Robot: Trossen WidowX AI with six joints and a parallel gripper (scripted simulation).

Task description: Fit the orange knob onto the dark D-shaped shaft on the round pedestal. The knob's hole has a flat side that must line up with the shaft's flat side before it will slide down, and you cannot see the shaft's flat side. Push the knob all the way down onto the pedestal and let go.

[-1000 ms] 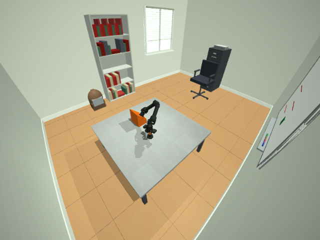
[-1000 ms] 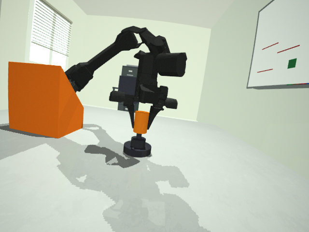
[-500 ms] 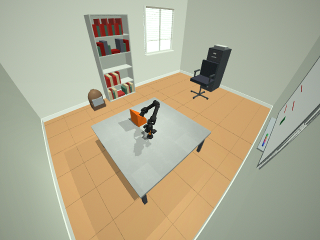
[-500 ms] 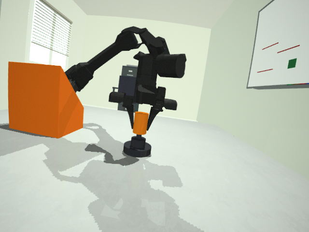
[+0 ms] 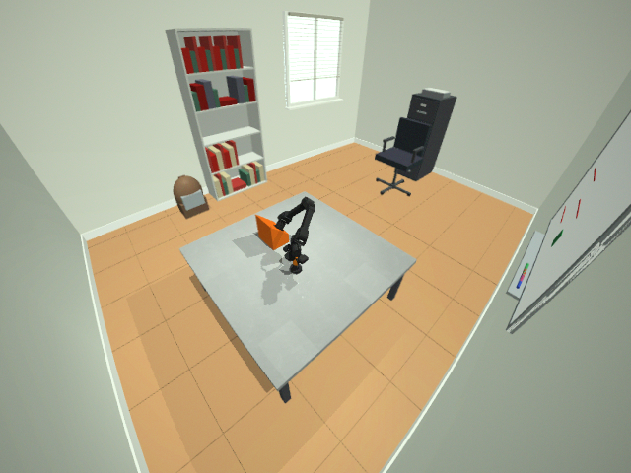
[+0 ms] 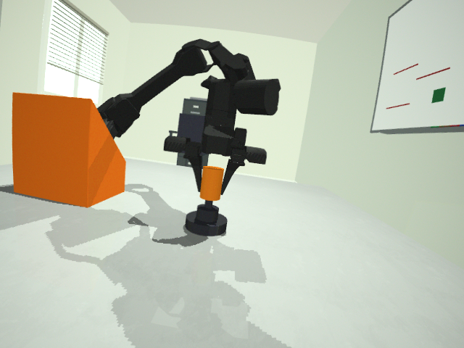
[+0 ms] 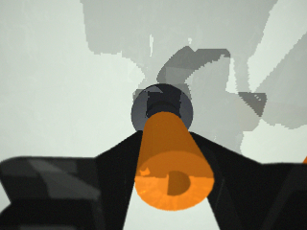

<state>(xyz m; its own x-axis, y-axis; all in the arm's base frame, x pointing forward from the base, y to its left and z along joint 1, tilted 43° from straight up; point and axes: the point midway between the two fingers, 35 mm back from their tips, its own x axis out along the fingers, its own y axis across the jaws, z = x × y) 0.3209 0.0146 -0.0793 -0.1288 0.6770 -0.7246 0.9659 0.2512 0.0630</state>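
Right now the knob is 20 mm above my gripper tip. The rest, counted from my gripper tip: dark pedestal 40 mm below.
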